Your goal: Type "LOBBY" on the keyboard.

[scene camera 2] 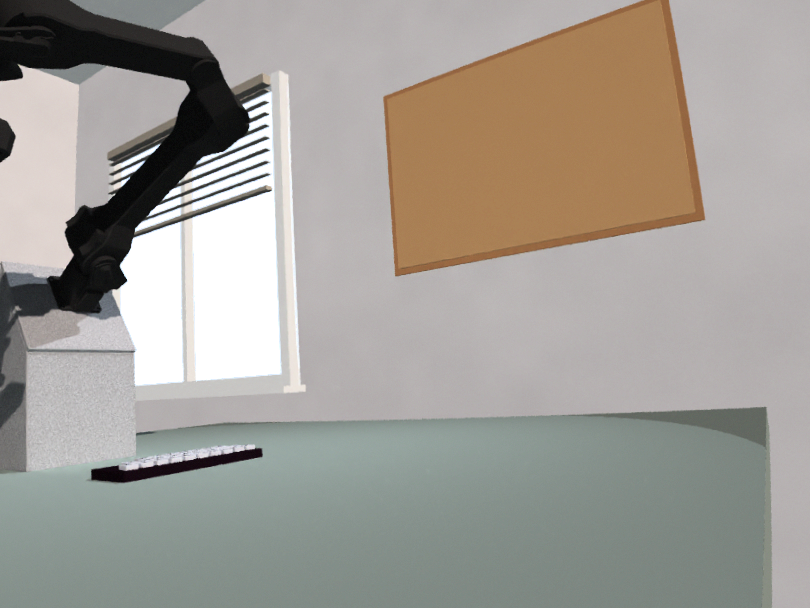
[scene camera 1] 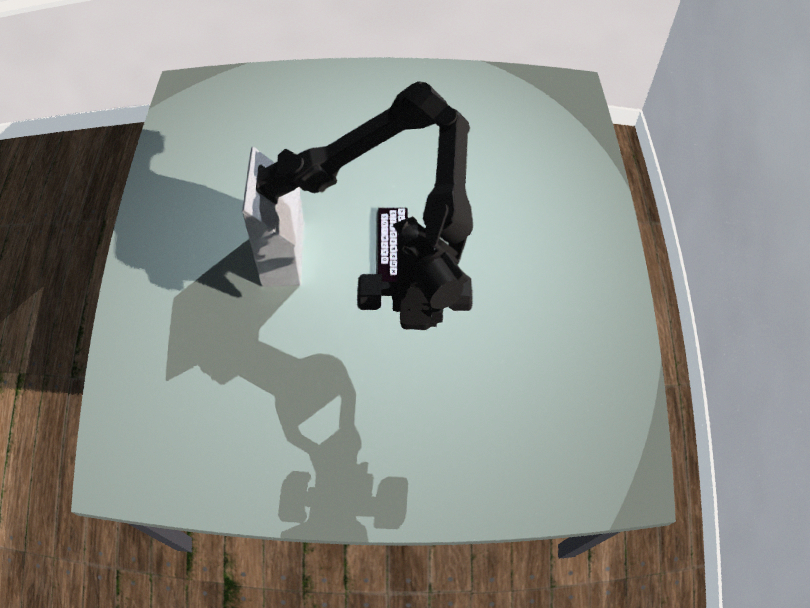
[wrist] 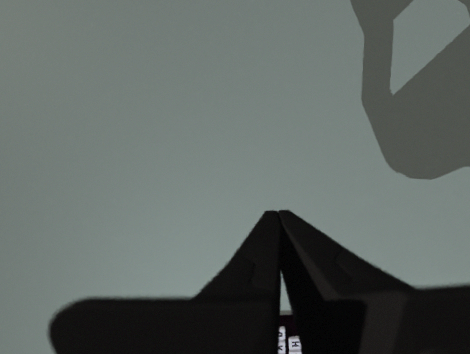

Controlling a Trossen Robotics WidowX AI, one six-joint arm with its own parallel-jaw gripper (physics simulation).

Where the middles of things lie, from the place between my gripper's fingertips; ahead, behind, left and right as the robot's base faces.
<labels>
The dark keyboard (scene camera 2: 113,474) is 290 mm to the left of my hand, 210 mm below it and 20 mm behind it.
</labels>
